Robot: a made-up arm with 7 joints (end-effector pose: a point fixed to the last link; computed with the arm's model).
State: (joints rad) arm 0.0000 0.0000 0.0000 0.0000 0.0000 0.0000 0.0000
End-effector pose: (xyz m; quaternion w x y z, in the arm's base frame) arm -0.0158 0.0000 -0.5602 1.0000 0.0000 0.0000 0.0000
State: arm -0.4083 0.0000 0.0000 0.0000 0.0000 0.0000 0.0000
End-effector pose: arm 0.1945 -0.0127 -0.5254 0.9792 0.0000 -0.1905 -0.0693
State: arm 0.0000 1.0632 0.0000 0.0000 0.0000 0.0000 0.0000
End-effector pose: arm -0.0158 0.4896 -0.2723 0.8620 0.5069 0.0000 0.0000
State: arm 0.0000 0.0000 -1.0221 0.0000 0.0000 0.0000 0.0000
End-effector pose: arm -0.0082 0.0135 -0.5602 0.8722 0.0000 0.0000 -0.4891
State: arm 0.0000 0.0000 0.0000 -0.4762 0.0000 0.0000 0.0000
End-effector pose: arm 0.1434 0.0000 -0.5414 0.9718 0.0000 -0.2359 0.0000
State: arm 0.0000 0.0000 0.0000 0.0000 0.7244 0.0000 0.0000
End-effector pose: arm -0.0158 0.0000 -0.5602 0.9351 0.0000 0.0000 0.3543
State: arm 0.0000 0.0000 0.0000 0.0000 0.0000 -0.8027 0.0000
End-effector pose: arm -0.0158 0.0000 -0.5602 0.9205 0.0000 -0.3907 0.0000
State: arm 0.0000 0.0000 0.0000 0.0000 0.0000 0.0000 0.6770
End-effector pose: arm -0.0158 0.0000 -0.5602 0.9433 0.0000 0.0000 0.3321
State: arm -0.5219 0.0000 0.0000 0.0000 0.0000 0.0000 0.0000
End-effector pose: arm 0.2487 -0.0213 -0.5017 0.9661 0.0000 -0.2424 -0.0883
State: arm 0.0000 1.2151 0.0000 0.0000 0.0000 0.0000 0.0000
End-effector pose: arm -0.0158 0.5251 -0.1951 0.8210 0.5709 0.0000 0.0000
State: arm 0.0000 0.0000 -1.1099 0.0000 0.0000 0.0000 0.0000
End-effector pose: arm -0.0070 0.0142 -0.5602 0.8499 0.0000 0.0000 -0.5269
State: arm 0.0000 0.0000 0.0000 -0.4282 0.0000 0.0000 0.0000
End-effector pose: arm 0.1279 0.0000 -0.5467 0.9772 0.0000 -0.2125 0.0000
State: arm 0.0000 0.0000 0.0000 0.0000 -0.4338 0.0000 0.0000
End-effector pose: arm -0.0158 0.0000 -0.5602 0.9766 0.0000 0.0000 -0.2152
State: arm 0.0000 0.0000 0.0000 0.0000 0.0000 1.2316 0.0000
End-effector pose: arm -0.0158 0.0000 -0.5602 0.8163 0.0000 0.5776 0.0000
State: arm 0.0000 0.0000 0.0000 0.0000 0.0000 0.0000 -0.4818
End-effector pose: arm -0.0158 0.0000 -0.5602 0.9711 0.0000 0.0000 -0.2386
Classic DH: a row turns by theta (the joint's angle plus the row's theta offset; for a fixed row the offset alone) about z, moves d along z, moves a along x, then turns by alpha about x. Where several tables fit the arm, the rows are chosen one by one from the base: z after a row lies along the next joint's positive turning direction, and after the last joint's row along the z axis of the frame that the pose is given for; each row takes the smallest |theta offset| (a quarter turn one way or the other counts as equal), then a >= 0, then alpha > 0; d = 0 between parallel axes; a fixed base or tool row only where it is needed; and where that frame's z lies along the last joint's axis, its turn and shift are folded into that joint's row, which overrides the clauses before.
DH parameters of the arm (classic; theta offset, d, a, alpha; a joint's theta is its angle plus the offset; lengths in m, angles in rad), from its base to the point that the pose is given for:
base (fixed): 0 0 0 -1.2217
joint 1: 1.5708 0 0 1.5708
joint 2: 1.2217 0 0 -1.5708
joint 3: -1.5708 -0.2229 0.025 -1.5708
joint 4: 0 0 -0.0408 1.5708
joint 5: 0 -0.3373 0 -1.5708
joint 6: 0 0 0 1.5708
joint 7: 0 0 0 0

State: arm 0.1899 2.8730 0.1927 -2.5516 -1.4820 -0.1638 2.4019
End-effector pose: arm 0.2375 -0.0391 -0.0638 0.4406 0.1587 -0.1572 -0.8695
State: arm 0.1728 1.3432 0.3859 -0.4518 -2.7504 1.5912 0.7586
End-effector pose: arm 0.0801 0.5477 -0.0898 0.2032 -0.8842 -0.1824 0.3791
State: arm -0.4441 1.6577 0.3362 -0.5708 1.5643 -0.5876 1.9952
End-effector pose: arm 0.1826 0.4951 0.1761 0.2054 0.6174 0.7156 -0.2538
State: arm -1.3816 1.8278 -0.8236 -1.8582 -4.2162 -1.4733 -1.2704
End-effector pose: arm 0.3194 0.0686 0.2250 0.0840 -0.3408 0.9301 -0.1081
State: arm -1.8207 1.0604 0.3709 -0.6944 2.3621 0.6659 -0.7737
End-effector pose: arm 0.2767 0.2727 0.3889 0.0863 -0.5400 -0.8342 -0.0707
